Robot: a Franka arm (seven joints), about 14 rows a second.
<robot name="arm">
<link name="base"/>
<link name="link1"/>
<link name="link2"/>
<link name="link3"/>
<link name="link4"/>
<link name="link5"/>
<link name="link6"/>
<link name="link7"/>
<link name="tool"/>
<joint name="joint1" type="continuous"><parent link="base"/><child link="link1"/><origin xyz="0 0 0.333" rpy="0 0 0"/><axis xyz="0 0 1"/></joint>
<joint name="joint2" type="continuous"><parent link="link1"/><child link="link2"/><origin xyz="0 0 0" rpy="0 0 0"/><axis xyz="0 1 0"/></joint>
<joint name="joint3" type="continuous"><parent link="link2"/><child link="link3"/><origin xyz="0 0 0.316" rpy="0 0 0"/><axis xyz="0 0 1"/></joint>
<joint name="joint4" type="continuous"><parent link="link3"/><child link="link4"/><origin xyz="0.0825 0 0" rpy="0 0 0"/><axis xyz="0 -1 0"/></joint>
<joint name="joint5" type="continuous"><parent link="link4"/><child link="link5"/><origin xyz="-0.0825 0 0.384" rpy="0 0 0"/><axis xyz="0 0 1"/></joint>
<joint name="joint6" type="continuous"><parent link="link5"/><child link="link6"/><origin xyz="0 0 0" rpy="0 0 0"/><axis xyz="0 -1 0"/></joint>
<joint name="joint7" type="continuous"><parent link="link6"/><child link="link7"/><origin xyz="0.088 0 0" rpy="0 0 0"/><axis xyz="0 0 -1"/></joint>
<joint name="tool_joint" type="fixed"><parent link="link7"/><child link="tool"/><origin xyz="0 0 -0.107" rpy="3.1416 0 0"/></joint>
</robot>
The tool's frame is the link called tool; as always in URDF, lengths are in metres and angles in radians. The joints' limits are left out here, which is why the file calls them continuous.
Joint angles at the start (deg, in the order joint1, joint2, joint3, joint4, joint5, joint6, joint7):
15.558, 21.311, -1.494, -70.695, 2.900, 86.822, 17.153
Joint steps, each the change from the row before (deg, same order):
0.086, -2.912, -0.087, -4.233, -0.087, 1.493, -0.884
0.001, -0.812, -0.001, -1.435, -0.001, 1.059, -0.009
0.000, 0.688, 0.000, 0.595, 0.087, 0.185, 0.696
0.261, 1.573, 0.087, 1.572, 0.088, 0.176, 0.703
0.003, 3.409, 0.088, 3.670, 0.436, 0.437, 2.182
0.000, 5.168, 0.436, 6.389, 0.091, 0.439, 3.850
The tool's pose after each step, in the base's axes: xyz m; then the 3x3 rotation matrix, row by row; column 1 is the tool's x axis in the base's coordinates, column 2 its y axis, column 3 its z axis. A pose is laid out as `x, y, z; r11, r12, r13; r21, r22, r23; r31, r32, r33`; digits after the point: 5 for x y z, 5 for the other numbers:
0.62314, 0.16455, 0.55275; 0.99478, -0.03884, -0.09441; -0.03731, -0.99914, 0.01787; -0.09502, -0.01425, -0.99537
0.62088, 0.16372, 0.55162; 0.99541, -0.03953, -0.08713; -0.03792, -0.99908, 0.02008; -0.08784, -0.01669, -0.99599
0.62428, 0.16485, 0.54902; 0.99496, -0.05175, -0.08586; -0.05006, -0.99851, 0.02164; -0.08686, -0.01723, -0.99607
0.63077, 0.17084, 0.54428; 0.99483, -0.05792, -0.08338; -0.05618, -0.99815, 0.02315; -0.08457, -0.01835, -0.99625
0.64646, 0.17720, 0.53559; 0.99283, -0.09436, -0.07335; -0.09218, -0.99521, 0.03260; -0.07608, -0.02560, -0.99677
0.66864, 0.18820, 0.52713; 0.98716, -0.15279, -0.04657; -0.15085, -0.98764, 0.04261; -0.05250, -0.03504, -0.99801

